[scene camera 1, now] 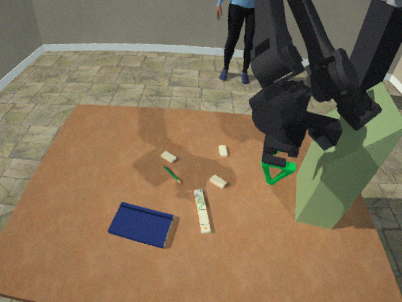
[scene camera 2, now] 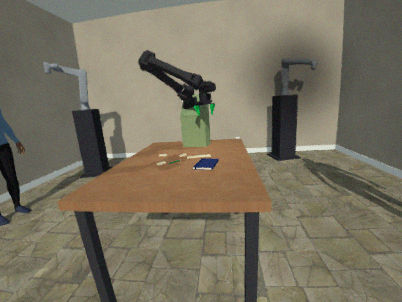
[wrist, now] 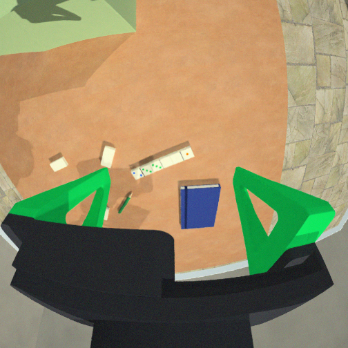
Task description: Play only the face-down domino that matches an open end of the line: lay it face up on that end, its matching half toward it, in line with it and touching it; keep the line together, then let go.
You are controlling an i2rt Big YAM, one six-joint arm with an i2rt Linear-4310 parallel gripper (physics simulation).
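Pixels of known places: gripper, fingertip midpoint: (scene camera 1: 271, 168) (scene camera 2: 205, 115); arm's base, link origin: (scene camera 1: 359, 111) (scene camera 2: 190, 103).
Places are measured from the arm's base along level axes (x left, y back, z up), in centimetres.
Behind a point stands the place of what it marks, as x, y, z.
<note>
My gripper (scene camera 1: 278, 172) {8.1, -27.4, -9.0} (scene camera 2: 205, 112) {8.1, -27.4, -9.0} (wrist: 171, 174) is open and empty, high above the table beside the green block. The domino line (scene camera 1: 202, 212) {1.3, -40.1, -34.1} (scene camera 2: 199, 156) {0.7, -41.1, -34.5} (wrist: 164, 162) lies face up; one end half has two blue pips, the other one orange pip, with green-pipped and blank halves between. Three cream dominoes lie face down: one (scene camera 1: 218, 181) {-9.8, -32.6, -34.1} (scene camera 2: 183, 155) {-9.7, -33.3, -34.8} (wrist: 108, 156) near the blue end, one (scene camera 1: 223, 150) {-24.1, -27.3, -34.1} (scene camera 2: 163, 155) {-23.9, -28.4, -34.7} (wrist: 58, 164) farther out, and one (scene camera 1: 169, 157) {-22.8, -47.4, -34.1} (scene camera 2: 161, 163) {-23.5, -48.9, -34.5} (wrist: 106, 214) beyond the pencil, partly hidden by a finger in the wrist view. Their pips are hidden.
A green pencil (scene camera 1: 172, 174) {-15.0, -47.2, -34.4} (scene camera 2: 174, 162) {-15.7, -47.8, -34.9} (wrist: 125, 202) lies between the far domino and the line. A blue book (scene camera 1: 141, 225) {3.8, -58.4, -33.7} (scene camera 2: 206, 164) {2.5, -62.1, -33.7} (wrist: 200, 206) lies beside the line. A tall green block (scene camera 1: 330, 180) {10.2, -9.5, -14.1} (scene camera 2: 195, 130) {1.7, -8.4, -21.5} (wrist: 100, 20) stands at the robot's side of the table.
</note>
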